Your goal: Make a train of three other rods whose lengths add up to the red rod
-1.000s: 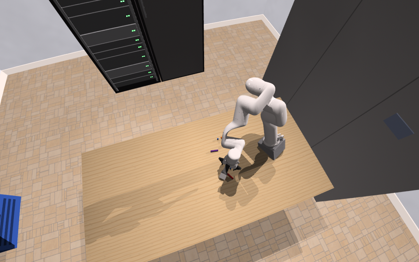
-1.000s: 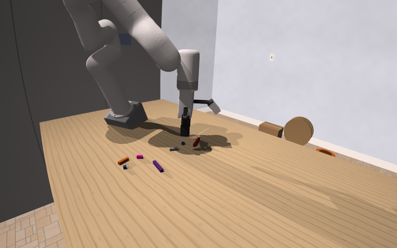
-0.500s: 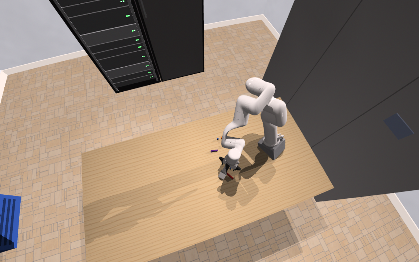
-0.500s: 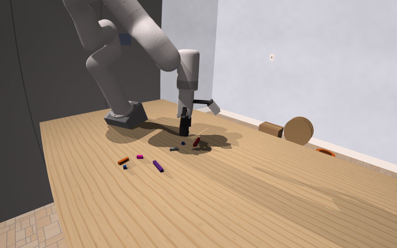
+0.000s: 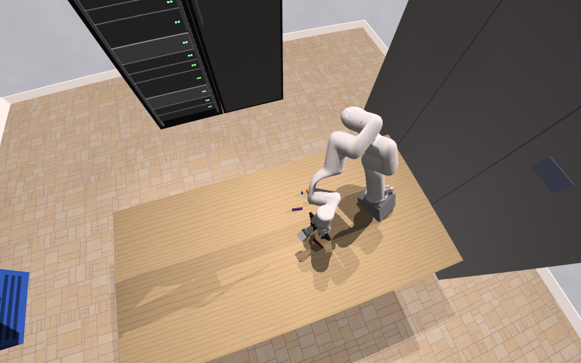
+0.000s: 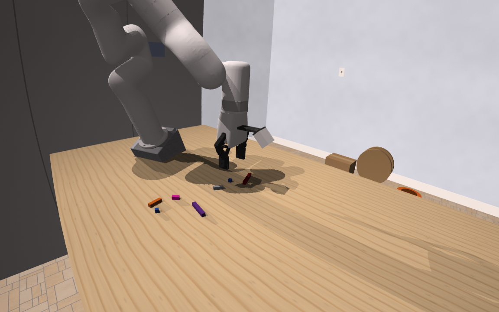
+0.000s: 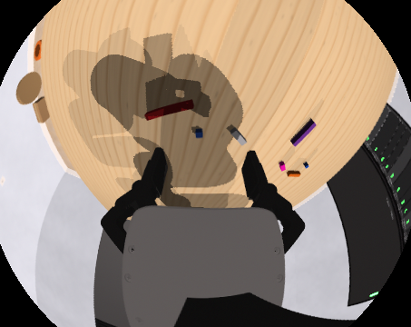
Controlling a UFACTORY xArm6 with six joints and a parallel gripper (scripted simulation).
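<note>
The red rod lies 80 mm below my hand, 60 mm to the left of it and 10 mm ahead of it. Also, from my hand: purple rod: 160 mm to the right, 80 mm below, 70 mm ahead; magenta rod: 190 mm to the right, 80 mm below, 10 mm behind; grey rod: 80 mm below, 50 mm to the right.
</note>
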